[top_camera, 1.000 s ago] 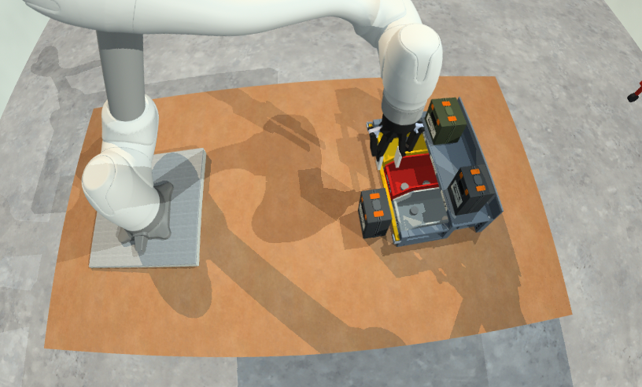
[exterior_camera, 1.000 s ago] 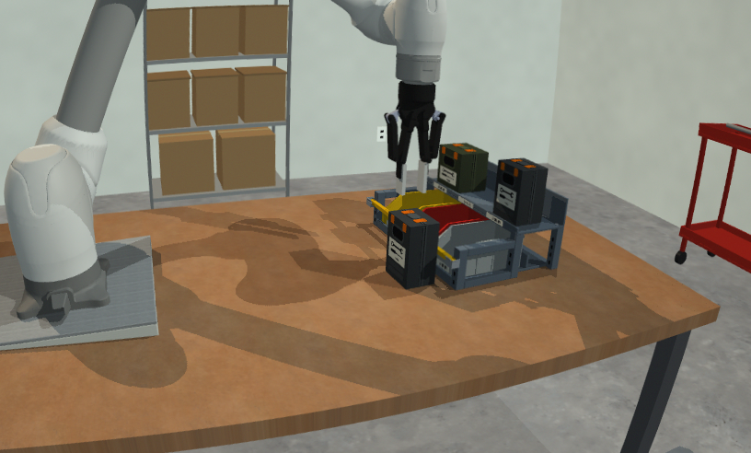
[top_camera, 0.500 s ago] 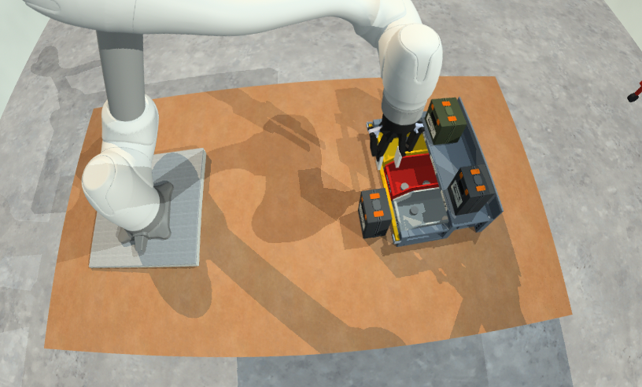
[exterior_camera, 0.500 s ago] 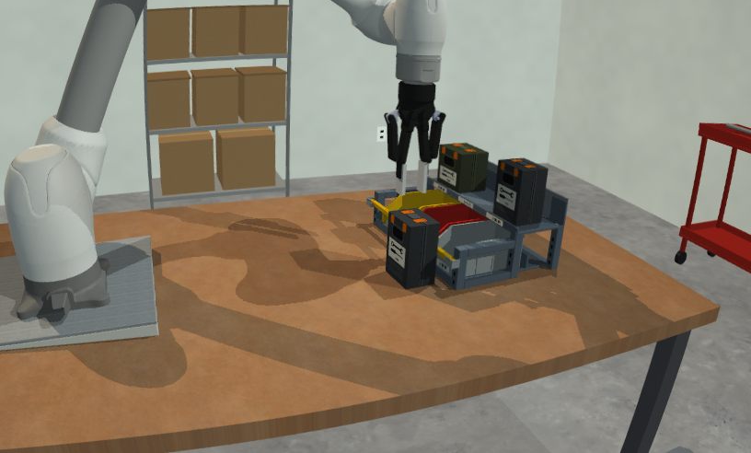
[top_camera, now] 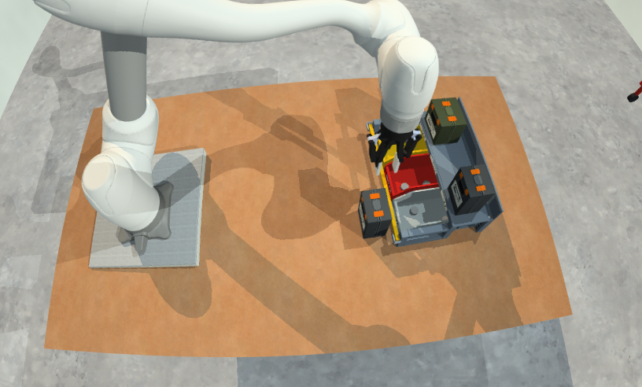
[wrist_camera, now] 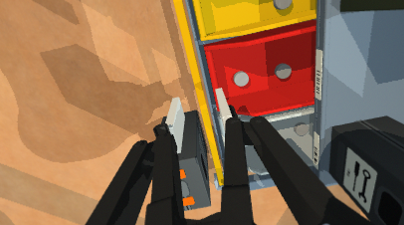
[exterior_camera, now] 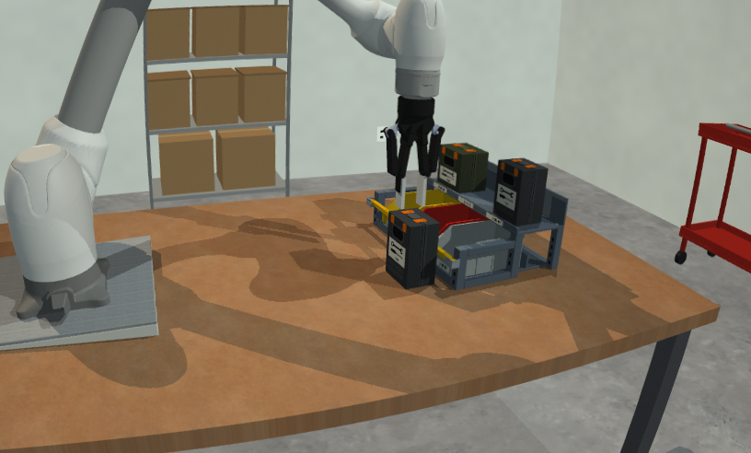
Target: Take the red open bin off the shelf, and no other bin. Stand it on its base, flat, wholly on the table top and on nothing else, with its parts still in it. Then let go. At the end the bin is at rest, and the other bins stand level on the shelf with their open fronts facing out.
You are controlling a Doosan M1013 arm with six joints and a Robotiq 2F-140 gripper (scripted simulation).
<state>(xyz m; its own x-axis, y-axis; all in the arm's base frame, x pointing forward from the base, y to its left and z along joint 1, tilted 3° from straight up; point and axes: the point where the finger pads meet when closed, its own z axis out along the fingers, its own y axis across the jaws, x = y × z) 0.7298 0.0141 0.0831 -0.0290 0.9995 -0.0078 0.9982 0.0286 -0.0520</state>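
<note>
Now: the yellow bar 80 mm below my hand. From my hand the other things lie so: yellow bin (110 mm to the left, 100 mm below, 100 mm ahead); then dark grey case (110 mm to the right, 80 mm below, 50 mm behind); then red open bin (110 mm ahead, 100 mm below).
</note>
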